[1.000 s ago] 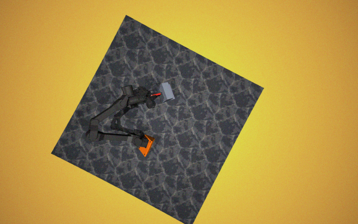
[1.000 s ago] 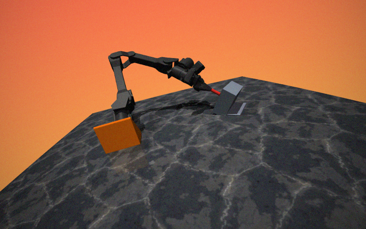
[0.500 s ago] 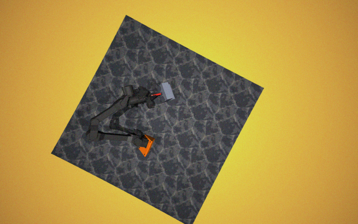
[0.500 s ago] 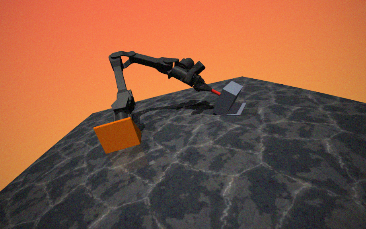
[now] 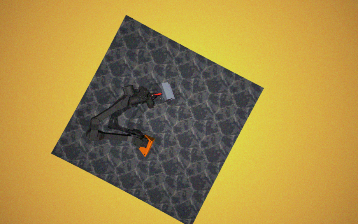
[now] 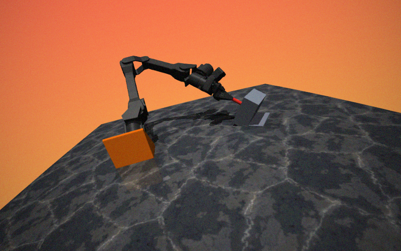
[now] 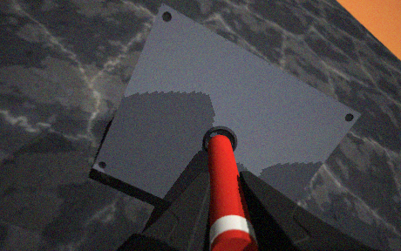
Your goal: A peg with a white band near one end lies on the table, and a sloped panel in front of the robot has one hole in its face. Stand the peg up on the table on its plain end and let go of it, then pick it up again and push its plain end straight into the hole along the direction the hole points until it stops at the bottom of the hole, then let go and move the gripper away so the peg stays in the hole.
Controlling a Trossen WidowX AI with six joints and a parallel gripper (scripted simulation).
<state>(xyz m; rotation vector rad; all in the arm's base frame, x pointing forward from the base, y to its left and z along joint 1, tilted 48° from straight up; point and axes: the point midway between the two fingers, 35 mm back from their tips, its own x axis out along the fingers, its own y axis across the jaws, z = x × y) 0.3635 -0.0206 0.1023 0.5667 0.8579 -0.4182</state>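
My gripper tip is now 50 mm to the left of the grey sloped panel, 40 mm short of it and 40 mm above it. The rest, counted from my gripper tip: red peg (10 mm to the left, 10 mm behind, 10 mm above); then flat foot plate (80 mm below, 70 mm to the right, 50 mm ahead).
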